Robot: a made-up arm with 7 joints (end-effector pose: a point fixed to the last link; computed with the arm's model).
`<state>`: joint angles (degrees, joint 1 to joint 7).
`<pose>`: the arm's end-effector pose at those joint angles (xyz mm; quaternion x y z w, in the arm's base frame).
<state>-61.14 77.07 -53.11 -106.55 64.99 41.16 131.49</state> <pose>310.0 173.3 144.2 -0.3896 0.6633 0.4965 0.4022</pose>
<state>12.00 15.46 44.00 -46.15 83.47 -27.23 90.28</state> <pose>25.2 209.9 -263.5 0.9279 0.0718 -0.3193 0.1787</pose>
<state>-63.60 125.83 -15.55 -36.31 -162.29 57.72 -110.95</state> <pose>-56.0 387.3 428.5 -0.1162 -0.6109 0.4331 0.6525</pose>
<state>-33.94 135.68 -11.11 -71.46 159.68 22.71 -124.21</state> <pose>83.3 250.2 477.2 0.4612 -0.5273 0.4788 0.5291</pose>
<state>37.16 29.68 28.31 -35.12 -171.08 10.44 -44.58</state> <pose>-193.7 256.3 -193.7 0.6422 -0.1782 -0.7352 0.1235</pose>
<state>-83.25 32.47 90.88 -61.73 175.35 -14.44 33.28</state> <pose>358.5 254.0 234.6 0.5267 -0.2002 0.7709 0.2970</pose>
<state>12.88 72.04 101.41 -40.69 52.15 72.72 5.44</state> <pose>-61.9 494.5 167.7 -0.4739 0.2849 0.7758 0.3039</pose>
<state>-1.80 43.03 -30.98 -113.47 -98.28 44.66 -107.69</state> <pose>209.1 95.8 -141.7 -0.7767 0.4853 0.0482 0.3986</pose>
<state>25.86 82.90 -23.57 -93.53 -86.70 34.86 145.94</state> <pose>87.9 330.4 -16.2 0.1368 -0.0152 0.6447 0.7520</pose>
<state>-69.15 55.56 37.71 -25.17 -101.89 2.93 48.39</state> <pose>337.0 286.7 234.9 0.2188 -0.2786 0.8344 0.4222</pose>
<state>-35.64 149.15 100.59 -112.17 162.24 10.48 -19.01</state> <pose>-236.0 -14.9 439.6 0.0148 -0.5333 -0.2901 0.7945</pose>
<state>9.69 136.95 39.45 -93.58 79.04 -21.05 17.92</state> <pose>205.2 142.8 459.5 -0.0513 -0.4139 0.2543 0.8726</pose>
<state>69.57 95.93 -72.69 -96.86 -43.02 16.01 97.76</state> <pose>-192.2 286.5 79.6 0.5976 0.6598 0.2594 0.3745</pose>
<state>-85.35 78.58 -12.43 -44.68 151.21 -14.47 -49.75</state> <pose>234.9 333.0 346.2 -0.6745 -0.1757 0.4827 0.5303</pose>
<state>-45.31 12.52 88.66 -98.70 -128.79 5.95 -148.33</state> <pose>243.2 275.2 -9.6 -0.9011 -0.2556 0.3163 0.1502</pose>
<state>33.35 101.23 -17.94 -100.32 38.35 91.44 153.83</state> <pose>107.9 328.9 58.3 0.1854 -0.0334 -0.9702 0.1525</pose>
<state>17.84 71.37 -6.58 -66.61 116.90 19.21 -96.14</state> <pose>132.8 380.2 -5.1 0.4387 0.0932 0.5067 0.7363</pose>
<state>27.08 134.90 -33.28 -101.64 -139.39 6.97 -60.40</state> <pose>167.5 375.1 197.2 -0.0181 0.4641 0.7477 0.4746</pose>
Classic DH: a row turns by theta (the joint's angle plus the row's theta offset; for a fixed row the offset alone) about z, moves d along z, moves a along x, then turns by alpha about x. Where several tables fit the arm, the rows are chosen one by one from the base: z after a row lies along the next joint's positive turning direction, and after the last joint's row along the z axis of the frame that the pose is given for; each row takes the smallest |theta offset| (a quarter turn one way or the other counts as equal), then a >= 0, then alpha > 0; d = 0 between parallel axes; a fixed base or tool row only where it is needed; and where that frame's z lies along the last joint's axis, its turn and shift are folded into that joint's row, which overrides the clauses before.
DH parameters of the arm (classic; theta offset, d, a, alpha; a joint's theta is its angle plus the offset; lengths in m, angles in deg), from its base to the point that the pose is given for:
base (fixed): 0 0.1336 0.01 -70
joint 1: -90 0.0244 0.0085 -90
joint 2: 70 0 -0.01 90
joint 3: 90 -0.27 0.05 -90
joint 4: 0 -0.02 -0.04 90
joint 5: 0 -0.17 0 -90
joint 6: 0 0 0.01 90
joint 7: -80.05 0.0066 -0.0145 -84.07
tool (fixed): 164.2 0.0332 0 0

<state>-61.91 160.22 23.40 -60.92 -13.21 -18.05 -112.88</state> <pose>-183.0 127.9 503.7 -0.5836 0.0948 -0.1385 0.7945</pose>
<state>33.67 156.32 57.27 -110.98 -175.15 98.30 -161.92</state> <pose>289.0 -14.4 359.4 0.1061 -0.3470 -0.7555 0.5455</pose>
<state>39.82 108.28 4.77 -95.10 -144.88 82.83 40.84</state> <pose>181.1 348.4 73.4 -0.3348 0.9417 -0.0242 0.0242</pose>
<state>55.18 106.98 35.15 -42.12 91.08 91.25 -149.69</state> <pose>149.9 421.7 220.0 0.7263 0.2519 -0.1738 0.6155</pose>
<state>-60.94 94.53 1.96 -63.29 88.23 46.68 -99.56</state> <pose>170.0 300.2 402.3 0.4501 -0.4664 0.5039 0.5710</pose>
